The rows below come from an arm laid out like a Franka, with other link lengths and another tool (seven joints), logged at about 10 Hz.
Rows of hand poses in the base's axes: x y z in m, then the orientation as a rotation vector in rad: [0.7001, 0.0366, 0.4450, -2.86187, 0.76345, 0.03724]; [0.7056, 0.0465, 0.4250, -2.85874, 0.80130, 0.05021]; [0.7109, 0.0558, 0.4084, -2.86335, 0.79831, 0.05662]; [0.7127, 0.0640, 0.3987, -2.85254, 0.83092, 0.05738]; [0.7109, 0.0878, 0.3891, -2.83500, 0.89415, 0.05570]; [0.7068, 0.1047, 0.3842, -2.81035, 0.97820, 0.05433]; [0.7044, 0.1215, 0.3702, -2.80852, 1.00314, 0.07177]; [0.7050, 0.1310, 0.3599, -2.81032, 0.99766, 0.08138]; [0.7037, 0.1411, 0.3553, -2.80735, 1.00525, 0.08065]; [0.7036, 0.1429, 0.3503, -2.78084, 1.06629, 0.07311]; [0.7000, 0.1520, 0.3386, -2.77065, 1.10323, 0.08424]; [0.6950, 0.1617, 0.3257, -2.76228, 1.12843, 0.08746]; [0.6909, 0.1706, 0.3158, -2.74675, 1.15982, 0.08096]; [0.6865, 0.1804, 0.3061, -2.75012, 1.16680, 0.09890]
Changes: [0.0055, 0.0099, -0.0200, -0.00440, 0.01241, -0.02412]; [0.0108, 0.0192, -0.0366, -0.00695, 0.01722, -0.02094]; [0.0126, 0.0274, -0.0463, -0.00513, 0.01942, -0.04383]; [0.0108, 0.0512, -0.0559, -0.00630, 0.02265, -0.08772]; [0.0067, 0.0681, -0.0608, -0.00853, 0.02775, -0.14619]; [0.0043, 0.0849, -0.0748, -0.01195, 0.04213, -0.16117]; [0.0049, 0.0944, -0.0851, -0.01046, 0.04800, -0.15674]; [0.0036, 0.1045, -0.0897, -0.01022, 0.04795, -0.16221]; [0.0035, 0.1063, -0.0947, -0.00695, 0.04613, -0.20694]; [-0.0001, 0.1154, -0.1064, -0.00861, 0.05660, -0.23163]; [-0.0051, 0.1251, -0.1193, -0.00938, 0.06068, -0.24906]; [-0.0092, 0.1340, -0.1292, -0.00756, 0.05797, -0.27272]; [-0.0136, 0.1438, -0.1389, -0.01056, 0.07137, -0.27500]
